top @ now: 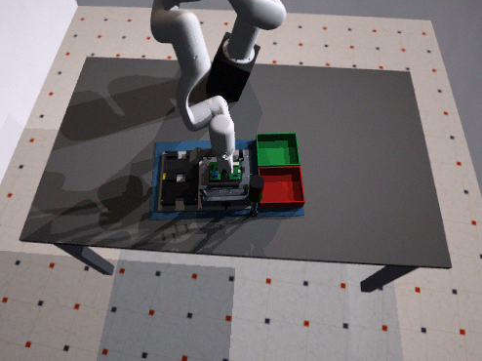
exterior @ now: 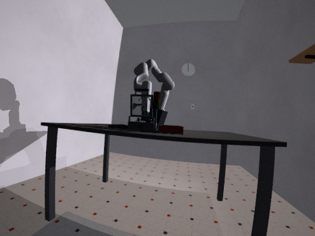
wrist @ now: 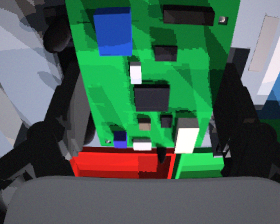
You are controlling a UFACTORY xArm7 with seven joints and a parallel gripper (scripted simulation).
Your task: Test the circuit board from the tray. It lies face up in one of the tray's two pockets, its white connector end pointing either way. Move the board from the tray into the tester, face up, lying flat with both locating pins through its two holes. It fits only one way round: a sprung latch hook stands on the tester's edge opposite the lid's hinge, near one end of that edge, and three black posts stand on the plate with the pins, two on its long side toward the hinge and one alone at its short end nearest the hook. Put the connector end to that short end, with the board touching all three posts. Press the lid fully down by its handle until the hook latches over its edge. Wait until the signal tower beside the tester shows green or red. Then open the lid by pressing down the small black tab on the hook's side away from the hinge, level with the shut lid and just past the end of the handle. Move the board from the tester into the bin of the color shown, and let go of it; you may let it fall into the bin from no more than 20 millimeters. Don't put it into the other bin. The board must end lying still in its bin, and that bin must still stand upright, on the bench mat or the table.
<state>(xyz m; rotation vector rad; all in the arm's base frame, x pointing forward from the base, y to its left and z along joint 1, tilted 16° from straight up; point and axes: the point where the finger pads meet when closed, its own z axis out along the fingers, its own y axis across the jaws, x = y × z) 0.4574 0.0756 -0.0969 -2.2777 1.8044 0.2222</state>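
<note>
The green circuit board lies right at my hand. From my hand the other things lie so: tester lid (120 mm ahead, 100 mm above, 30 mm to the left); then green bin (170 mm to the left, 150 mm behind, 70 mm below); then red bin (210 mm to the left, 70 mm below).
</note>
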